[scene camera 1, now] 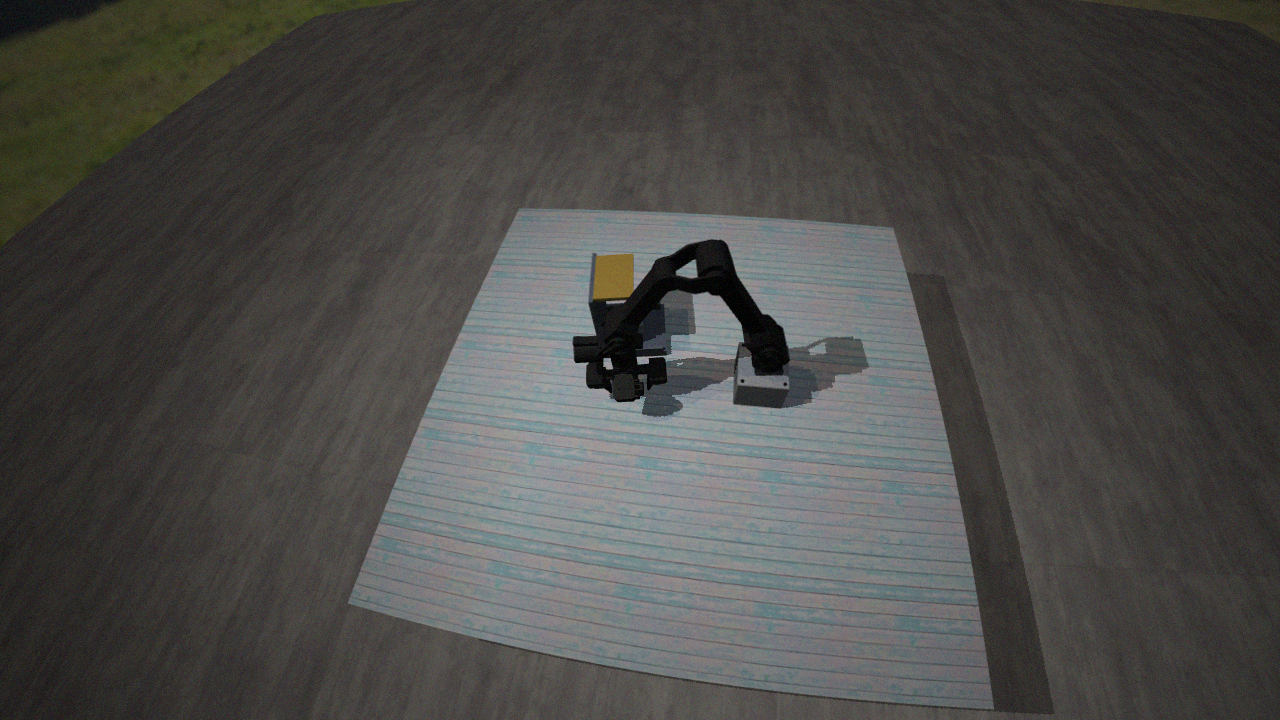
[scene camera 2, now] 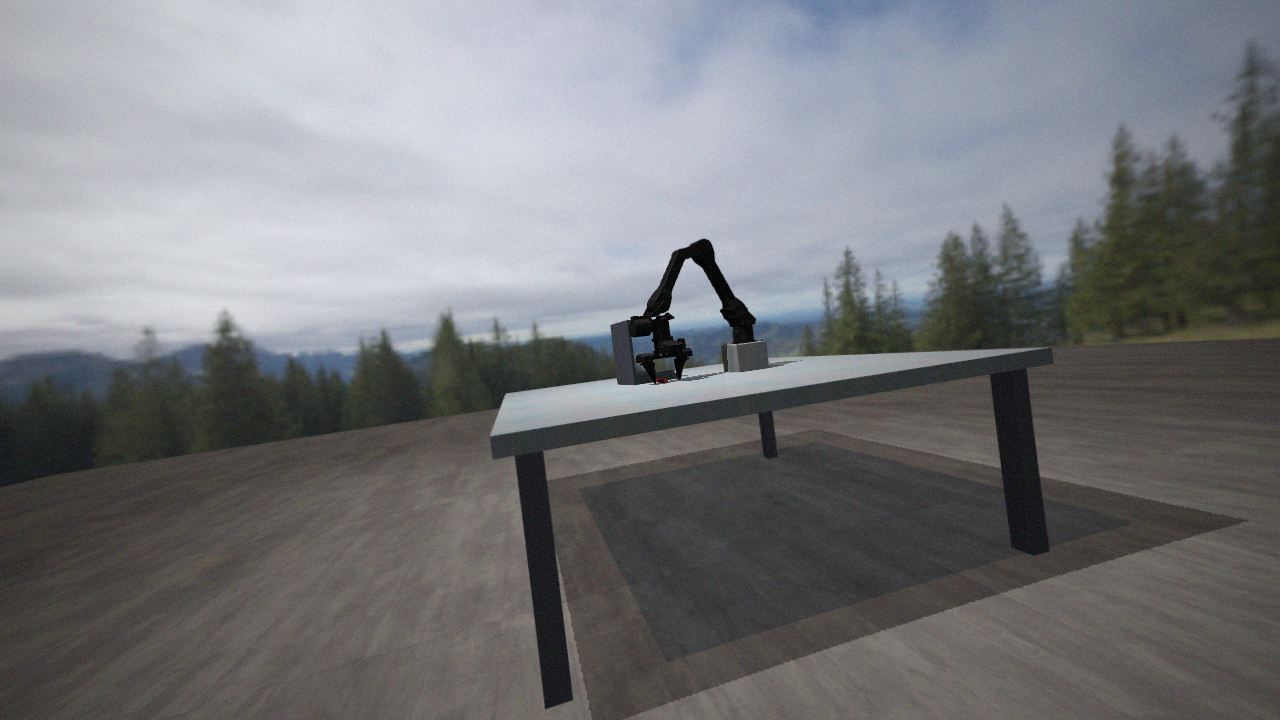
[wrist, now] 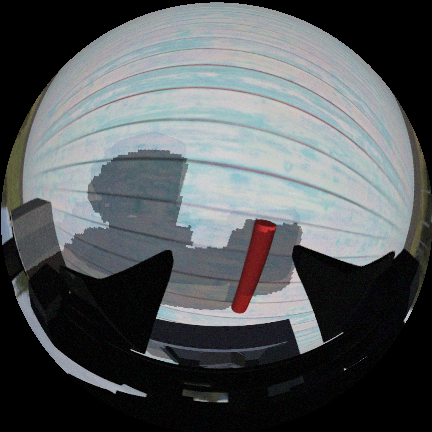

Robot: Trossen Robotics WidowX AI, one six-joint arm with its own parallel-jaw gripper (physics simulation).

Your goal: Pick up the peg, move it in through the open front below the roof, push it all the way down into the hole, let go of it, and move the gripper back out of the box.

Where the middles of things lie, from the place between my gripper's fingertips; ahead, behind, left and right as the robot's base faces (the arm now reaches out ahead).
Labels:
Now: hand 1 cm to the left of the red peg (wrist: 263, 230) and 1 cm short of it. From my hand the other things lie so: back wall of box (scene camera 2: 621, 339) 18 cm to the right, 11 cm above, 8 cm ahead; then yellow roof (scene camera 1: 614, 274) 22 cm above, 18 cm to the right, 3 cm ahead; then box (scene camera 1: 654, 335) 18 cm to the right, 11 cm above.

